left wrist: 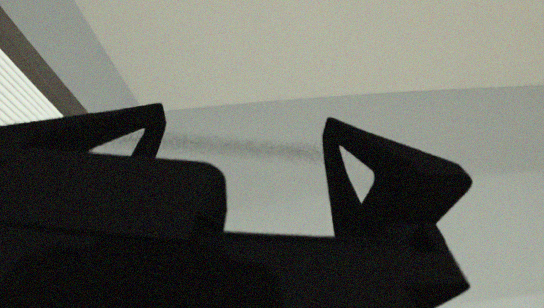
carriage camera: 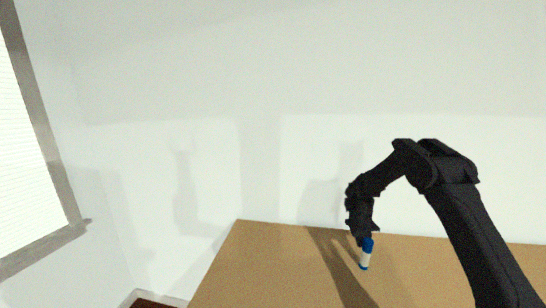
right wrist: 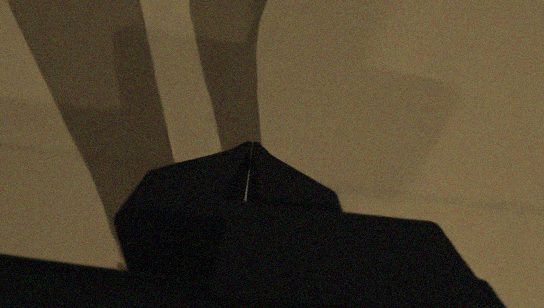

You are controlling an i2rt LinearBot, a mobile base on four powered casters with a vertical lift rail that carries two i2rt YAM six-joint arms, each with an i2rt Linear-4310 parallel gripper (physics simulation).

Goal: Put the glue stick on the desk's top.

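Frame: origin at the left arm's base, x ahead, y left, z up, level; millimetres.
Seen in the pictures: left gripper, fingertip midpoint: (left wrist: 245,119); right gripper, fingertip midpoint: (carriage camera: 358,246) (right wrist: 251,152).
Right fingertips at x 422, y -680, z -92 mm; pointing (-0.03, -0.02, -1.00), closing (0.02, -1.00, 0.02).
Pixels of each thing's top centre, then the offset from my right fingertips to it. "pt": a spot on its surface instead. Level surfaces: height alone.
- white glue stick at its top centre: (carriage camera: 368,240) dz +73, dx -49, dy +2 mm
- desk's top at its surface level: dz -44 mm
- window at a spot on its surface: (carriage camera: 25,165) pt dz +261, dx +177, dy +1459 mm
- Dark red floor at its surface level: dz -954 mm
A white glue stick (carriage camera: 365,257) with a blue cap and blue base is close to upright at the desk's top (carriage camera: 265,265) (right wrist: 360,125), in the lower right of the carriage view. Whether its base touches the wood is hard to tell. My right gripper (carriage camera: 360,244) (right wrist: 251,152) points down with its fingertips beside the blue cap. Its fingers are shut together with nothing between them. The glue stick does not show in the right wrist view. My left gripper (left wrist: 245,119) is open and empty, with wall and ceiling behind it.
A white wall (carriage camera: 400,60) stands behind the desk's back edge. A window (carriage camera: 25,165) with a grey frame is at the far left. Dark shadows of the arm cross the wood near the glue stick. Dark red floor (carriage camera: 150,303) shows left of the desk.
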